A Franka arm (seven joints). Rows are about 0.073 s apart.
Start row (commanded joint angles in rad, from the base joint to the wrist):
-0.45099 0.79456 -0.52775 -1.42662 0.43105 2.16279 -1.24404
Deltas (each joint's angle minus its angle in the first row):
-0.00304 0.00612 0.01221 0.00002 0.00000 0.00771 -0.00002
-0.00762 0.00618 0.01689 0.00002 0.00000 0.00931 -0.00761
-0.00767 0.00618 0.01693 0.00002 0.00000 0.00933 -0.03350
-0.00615 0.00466 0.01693 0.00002 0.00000 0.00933 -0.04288
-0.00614 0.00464 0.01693 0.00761 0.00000 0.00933 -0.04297
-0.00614 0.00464 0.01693 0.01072 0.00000 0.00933 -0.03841
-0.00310 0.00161 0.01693 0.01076 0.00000 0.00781 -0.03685
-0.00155 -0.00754 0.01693 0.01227 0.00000 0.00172 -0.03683
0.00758 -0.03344 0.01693 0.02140 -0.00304 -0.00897 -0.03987
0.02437 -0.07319 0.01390 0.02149 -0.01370 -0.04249 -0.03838
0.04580 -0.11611 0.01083 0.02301 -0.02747 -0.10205 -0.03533
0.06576 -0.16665 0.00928 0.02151 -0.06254 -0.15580 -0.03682
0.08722 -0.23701 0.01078 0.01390 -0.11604 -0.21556 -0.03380
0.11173 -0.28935 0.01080 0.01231 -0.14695 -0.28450 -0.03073
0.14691 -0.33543 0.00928 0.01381 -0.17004 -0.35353 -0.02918
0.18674 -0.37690 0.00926 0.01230 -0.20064 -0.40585 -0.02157
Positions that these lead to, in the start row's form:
-0.45403 0.80068 -0.51554 -1.42660 0.43105 2.17050 -1.24406
-0.45861 0.80074 -0.51086 -1.42660 0.43105 2.17210 -1.25165
-0.45866 0.80074 -0.51082 -1.42660 0.43105 2.17212 -1.27754
-0.45714 0.79922 -0.51082 -1.42660 0.43105 2.17212 -1.28692
-0.45713 0.79920 -0.51082 -1.41901 0.43105 2.17212 -1.28701
-0.45713 0.79920 -0.51082 -1.41590 0.43105 2.17212 -1.28245
-0.45409 0.79617 -0.51082 -1.41586 0.43105 2.17060 -1.28089
-0.45254 0.78702 -0.51082 -1.41435 0.43105 2.16451 -1.28087
-0.44341 0.76112 -0.51082 -1.40522 0.42801 2.15382 -1.28391
-0.42662 0.72137 -0.51385 -1.40513 0.41735 2.12030 -1.28242
-0.40519 0.67845 -0.51692 -1.40361 0.40358 2.06074 -1.27937
-0.38523 0.62791 -0.51847 -1.40511 0.36851 2.00699 -1.28086
-0.36377 0.55755 -0.51697 -1.41272 0.31501 1.94723 -1.27784
-0.33926 0.50521 -0.51695 -1.41431 0.28410 1.87829 -1.27477
-0.30408 0.45913 -0.51847 -1.41281 0.26101 1.80926 -1.27322
-0.26425 0.41766 -0.51849 -1.41432 0.23041 1.75694 -1.26561

